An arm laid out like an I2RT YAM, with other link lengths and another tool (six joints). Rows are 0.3 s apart.
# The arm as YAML. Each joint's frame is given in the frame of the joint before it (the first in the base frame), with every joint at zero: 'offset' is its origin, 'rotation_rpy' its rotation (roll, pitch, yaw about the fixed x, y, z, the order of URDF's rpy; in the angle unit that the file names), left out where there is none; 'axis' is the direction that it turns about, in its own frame. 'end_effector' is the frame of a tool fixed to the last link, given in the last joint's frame.
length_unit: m
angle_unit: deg
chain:
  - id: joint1
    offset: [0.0, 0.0, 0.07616]
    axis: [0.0, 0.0, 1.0]
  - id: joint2
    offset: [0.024, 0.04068, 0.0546]
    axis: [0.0, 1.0, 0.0]
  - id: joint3
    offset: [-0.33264, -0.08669, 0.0]
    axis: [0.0, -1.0, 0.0]
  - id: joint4
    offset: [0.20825, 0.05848, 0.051]
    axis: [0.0, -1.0, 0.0]
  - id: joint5
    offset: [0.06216, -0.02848, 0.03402]
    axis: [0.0, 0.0, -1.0]
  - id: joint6
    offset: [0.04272, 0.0, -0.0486]
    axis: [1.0, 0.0, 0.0]
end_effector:
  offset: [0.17, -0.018, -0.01]
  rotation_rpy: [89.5, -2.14, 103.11]
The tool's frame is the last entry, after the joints.
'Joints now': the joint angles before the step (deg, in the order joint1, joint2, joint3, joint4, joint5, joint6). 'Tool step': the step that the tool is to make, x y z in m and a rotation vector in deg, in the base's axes. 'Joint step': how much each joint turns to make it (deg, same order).
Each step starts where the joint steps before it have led.
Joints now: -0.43, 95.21, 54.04, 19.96, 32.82, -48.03
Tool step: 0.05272, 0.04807, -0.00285, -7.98, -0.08, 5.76
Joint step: 6.48, 8.26, 2.82, 10.15, 3.25, -8.87
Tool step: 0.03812, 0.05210, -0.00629, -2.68, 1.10, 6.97
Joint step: 4.59, 5.07, 4.85, 0.91, -1.59, -3.74
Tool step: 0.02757, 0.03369, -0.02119, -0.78, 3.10, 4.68
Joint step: 2.14, 4.81, 4.86, -2.66, -2.39, -1.05
